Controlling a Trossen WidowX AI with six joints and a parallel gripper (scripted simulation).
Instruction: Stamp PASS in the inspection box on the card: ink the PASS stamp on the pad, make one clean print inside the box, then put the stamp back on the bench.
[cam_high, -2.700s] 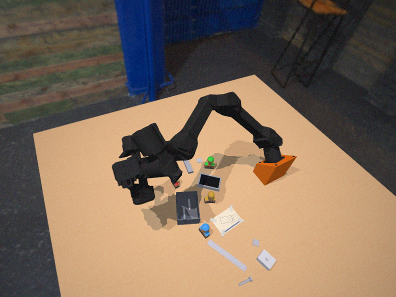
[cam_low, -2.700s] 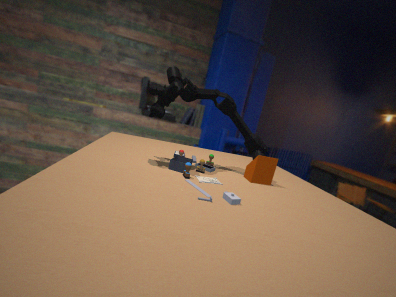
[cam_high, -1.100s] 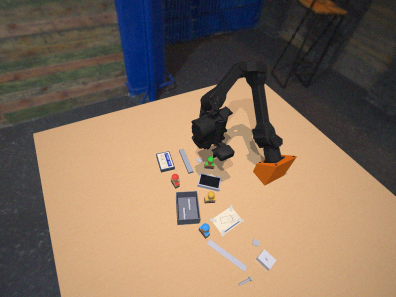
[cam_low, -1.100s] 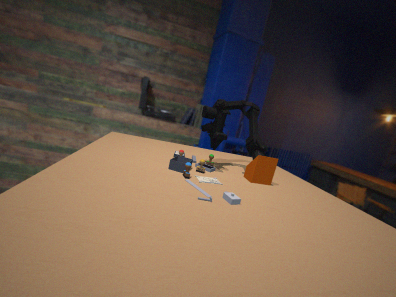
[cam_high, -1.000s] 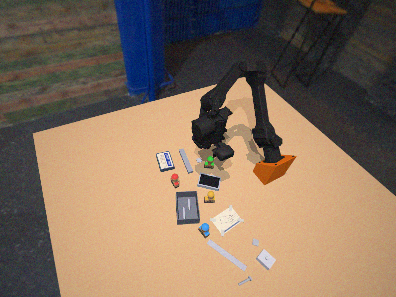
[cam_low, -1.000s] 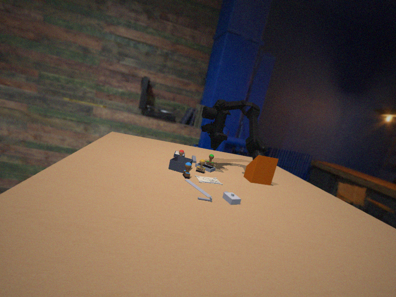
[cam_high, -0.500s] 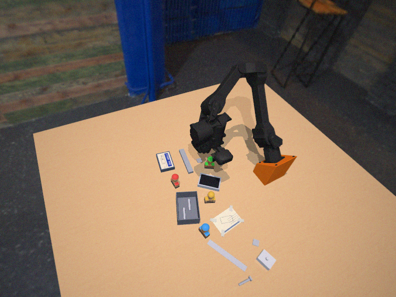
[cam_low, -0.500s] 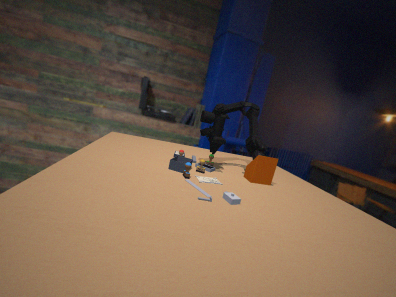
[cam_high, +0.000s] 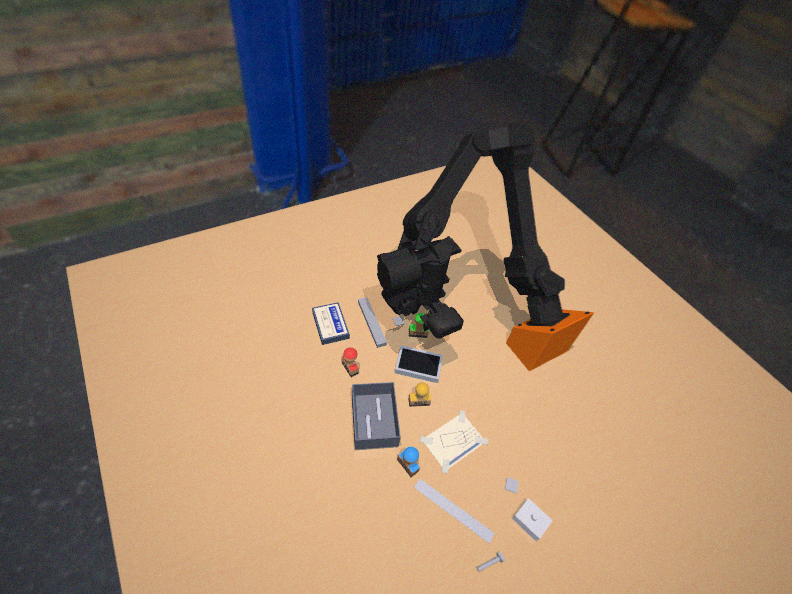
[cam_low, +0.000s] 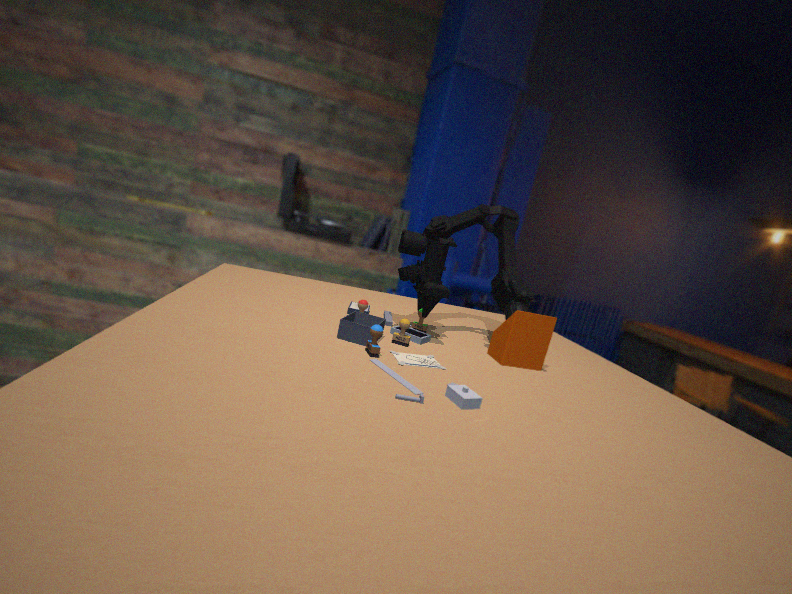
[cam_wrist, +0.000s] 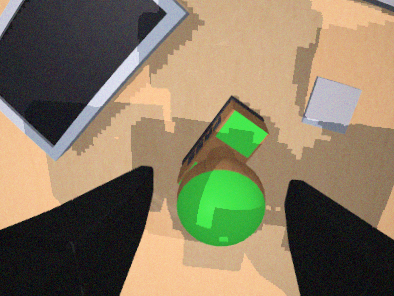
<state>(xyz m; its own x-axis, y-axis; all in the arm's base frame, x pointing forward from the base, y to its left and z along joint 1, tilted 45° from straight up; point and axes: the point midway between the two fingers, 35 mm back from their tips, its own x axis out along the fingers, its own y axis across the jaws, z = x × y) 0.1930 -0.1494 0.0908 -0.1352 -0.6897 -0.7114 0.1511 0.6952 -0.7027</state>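
The green-knobbed pass stamp is 3 cm below my gripper tip. The rest, counted from my gripper tip: ink pad: 6 cm to the left, 5 cm ahead, 4 cm below; yellow stamp: 13 cm to the left, 10 cm ahead, 3 cm below; red stamp: 17 cm ahead, 3 cm below, 1 cm to the right.
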